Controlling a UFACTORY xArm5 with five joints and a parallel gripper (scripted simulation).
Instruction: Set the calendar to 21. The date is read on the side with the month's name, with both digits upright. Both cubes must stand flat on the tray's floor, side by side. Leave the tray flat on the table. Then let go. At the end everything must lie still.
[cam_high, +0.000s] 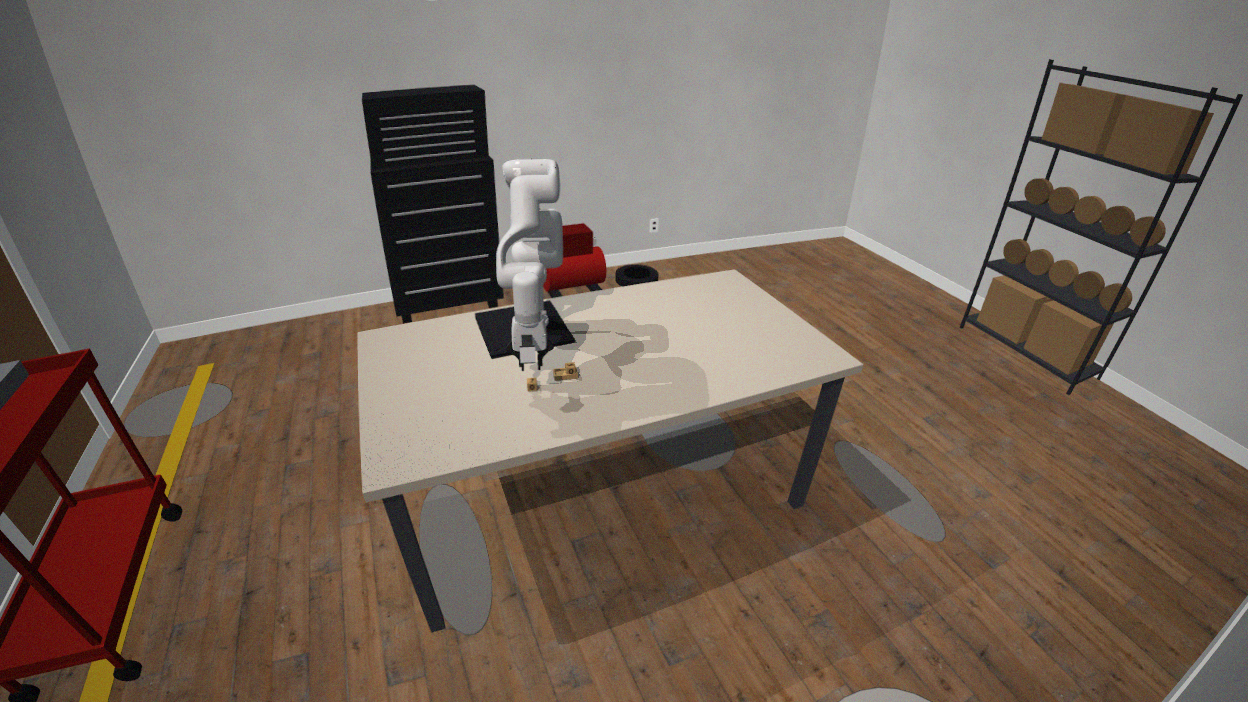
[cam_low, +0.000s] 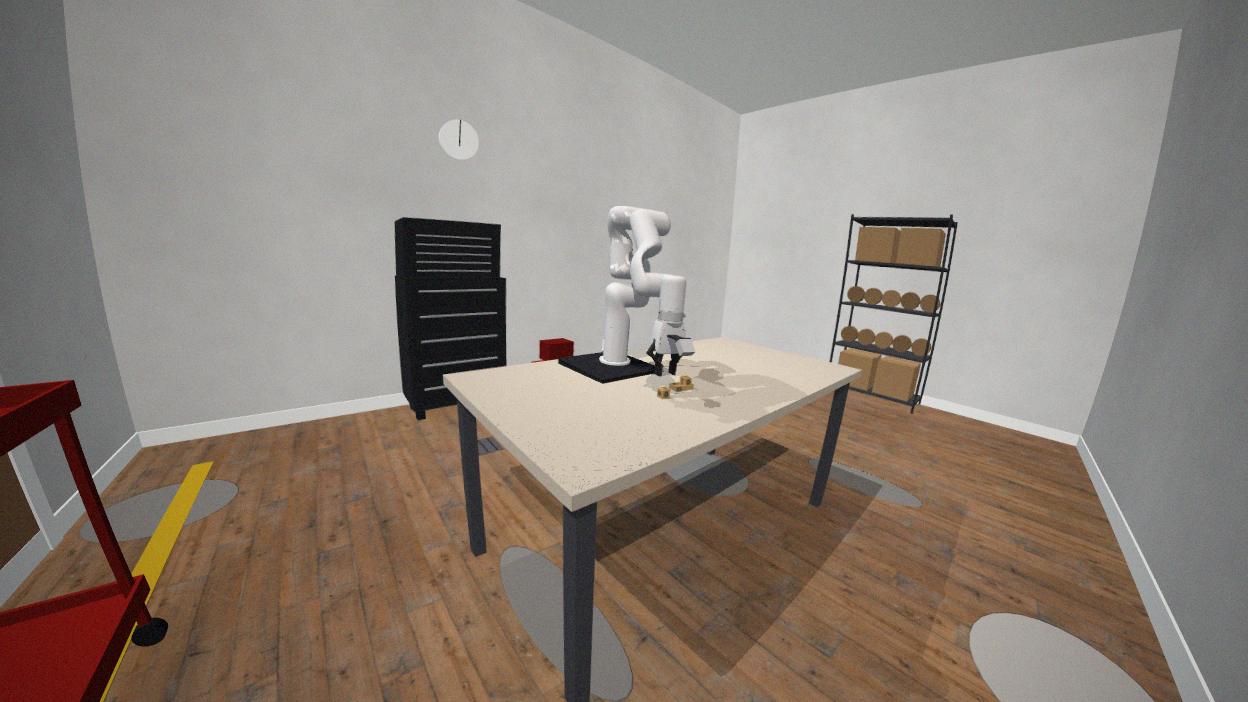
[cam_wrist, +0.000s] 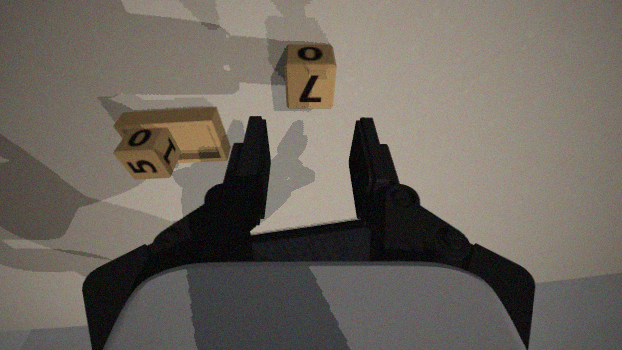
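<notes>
The wooden digit cube lies 8 cm below my hand. Round my hand: wooden tray: 11 cm to the left, 8 cm below, 4 cm behind.
</notes>
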